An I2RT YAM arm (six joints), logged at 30 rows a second.
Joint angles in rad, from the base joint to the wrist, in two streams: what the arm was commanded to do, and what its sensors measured. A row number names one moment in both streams.
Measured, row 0:
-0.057, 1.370, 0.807, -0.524, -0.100, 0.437
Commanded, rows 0 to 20:
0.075, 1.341, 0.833, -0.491, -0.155, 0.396
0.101, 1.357, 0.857, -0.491, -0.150, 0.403
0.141, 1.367, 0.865, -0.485, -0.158, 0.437
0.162, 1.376, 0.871, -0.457, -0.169, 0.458
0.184, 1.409, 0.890, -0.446, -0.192, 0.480
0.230, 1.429, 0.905, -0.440, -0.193, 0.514
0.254, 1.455, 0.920, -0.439, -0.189, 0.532
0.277, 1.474, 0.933, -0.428, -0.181, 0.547
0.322, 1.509, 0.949, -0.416, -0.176, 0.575
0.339, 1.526, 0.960, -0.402, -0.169, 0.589
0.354, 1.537, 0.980, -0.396, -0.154, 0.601
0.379, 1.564, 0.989, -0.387, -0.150, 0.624
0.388, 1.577, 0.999, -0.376, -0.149, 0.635
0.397, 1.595, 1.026, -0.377, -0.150, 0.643
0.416, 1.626, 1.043, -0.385, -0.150, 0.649
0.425, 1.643, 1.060, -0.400, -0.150, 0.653
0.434, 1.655, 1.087, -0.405, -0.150, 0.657
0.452, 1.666, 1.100, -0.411, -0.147, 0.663
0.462, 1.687, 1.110, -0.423, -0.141, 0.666
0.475, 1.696, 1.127, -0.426, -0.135, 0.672
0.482, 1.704, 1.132, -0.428, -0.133, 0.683
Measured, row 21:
0.453, 1.688, 1.080, -0.425, -0.148, 0.638
